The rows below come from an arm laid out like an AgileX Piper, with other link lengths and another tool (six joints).
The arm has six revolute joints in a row. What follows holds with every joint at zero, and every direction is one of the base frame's.
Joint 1 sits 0.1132 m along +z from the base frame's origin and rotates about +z.
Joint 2 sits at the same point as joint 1 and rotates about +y.
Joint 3 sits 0.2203 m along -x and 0.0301 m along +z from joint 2 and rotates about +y.
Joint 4 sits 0.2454 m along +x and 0.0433 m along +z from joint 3 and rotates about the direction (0.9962, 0, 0.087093).
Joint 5 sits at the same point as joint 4 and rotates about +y.
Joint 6 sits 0.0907 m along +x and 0.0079 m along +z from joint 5 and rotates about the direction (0.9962, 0, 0.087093).
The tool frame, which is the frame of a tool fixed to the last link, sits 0.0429 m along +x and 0.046 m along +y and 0.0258 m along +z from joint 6; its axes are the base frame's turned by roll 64.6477, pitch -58.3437 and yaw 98.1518 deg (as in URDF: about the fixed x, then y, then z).
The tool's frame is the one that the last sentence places.
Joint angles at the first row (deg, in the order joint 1, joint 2, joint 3, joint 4, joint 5, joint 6):
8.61 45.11 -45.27 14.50 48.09 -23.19
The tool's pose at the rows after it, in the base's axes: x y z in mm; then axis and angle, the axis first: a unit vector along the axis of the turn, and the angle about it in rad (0 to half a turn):
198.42 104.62 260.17 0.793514 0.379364 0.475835 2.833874
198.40 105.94 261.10 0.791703 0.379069 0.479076 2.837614
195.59 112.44 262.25 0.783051 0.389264 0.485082 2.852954
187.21 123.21 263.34 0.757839 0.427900 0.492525 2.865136
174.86 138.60 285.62 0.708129 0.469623 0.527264 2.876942
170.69 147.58 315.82 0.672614 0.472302 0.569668 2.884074
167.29 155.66 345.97 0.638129 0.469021 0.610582 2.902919
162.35 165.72 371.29 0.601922 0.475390 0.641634 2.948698
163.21 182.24 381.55 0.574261 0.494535 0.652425 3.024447
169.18 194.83 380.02 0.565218 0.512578 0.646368 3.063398
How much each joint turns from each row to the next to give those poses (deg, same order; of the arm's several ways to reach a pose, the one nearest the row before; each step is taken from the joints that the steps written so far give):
-0.01 0.00 0.00 -0.17 -0.42 0.77
0.33 0.00 0.00 0.19 -0.37 0.06
1.79 0.00 0.00 0.28 -0.51 -0.16
3.04 0.00 -0.50 0.29 0.30 -2.85
4.64 0.00 -4.13 0.38 0.44 -3.33
2.43 0.78 -5.14 0.84 -1.02 -1.13
1.55 1.45 -5.26 2.40 -1.29 -2.06
1.12 2.40 -5.17 5.01 -0.21 -4.39
1.67 4.47 -3.88 6.25 0.06 -5.31
1.40 3.98 -2.36 2.22 0.35 -2.36

